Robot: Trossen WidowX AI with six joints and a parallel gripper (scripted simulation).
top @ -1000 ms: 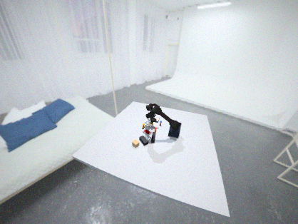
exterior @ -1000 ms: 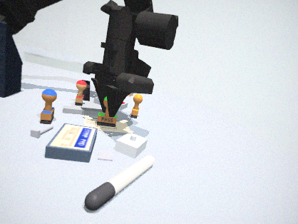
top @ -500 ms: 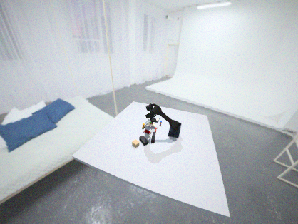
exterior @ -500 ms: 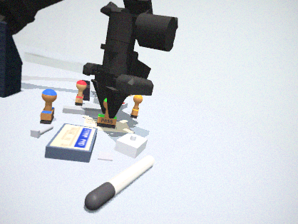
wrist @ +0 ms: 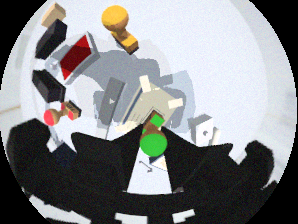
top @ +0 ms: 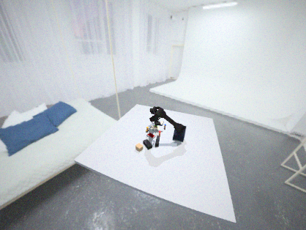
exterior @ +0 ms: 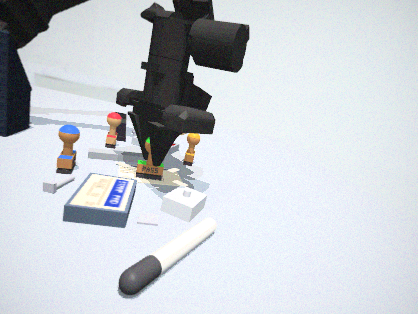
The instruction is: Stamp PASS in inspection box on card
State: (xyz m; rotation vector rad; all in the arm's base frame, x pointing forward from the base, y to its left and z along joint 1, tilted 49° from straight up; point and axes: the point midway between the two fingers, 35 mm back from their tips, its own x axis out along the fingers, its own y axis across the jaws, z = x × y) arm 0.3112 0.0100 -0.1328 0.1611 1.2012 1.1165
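Now: gripper tip right at the green-topped stamp. The rest, counted from my gripper tip: white block (60 mm ahead, 90 mm to the right, 10 mm below); then card (10 mm to the left, 30 mm below); then grey bar (50 mm behind, 60 mm to the left, 20 mm below).
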